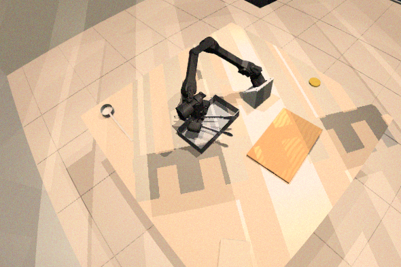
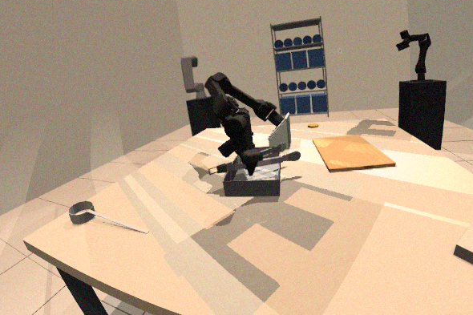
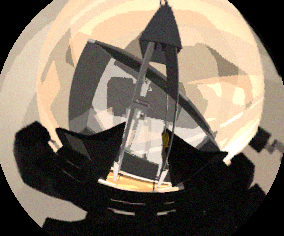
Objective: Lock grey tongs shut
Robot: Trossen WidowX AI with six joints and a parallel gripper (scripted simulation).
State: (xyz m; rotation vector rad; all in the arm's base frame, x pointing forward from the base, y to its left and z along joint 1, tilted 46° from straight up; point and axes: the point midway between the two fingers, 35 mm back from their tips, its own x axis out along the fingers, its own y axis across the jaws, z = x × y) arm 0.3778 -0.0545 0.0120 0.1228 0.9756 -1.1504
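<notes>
The roasting tin is 40 mm behind my gripper tip and 20 mm to the left of it. The rest, counted from my gripper tip: wooden board 350 mm to the left, 280 mm behind, 20 mm below.
</notes>
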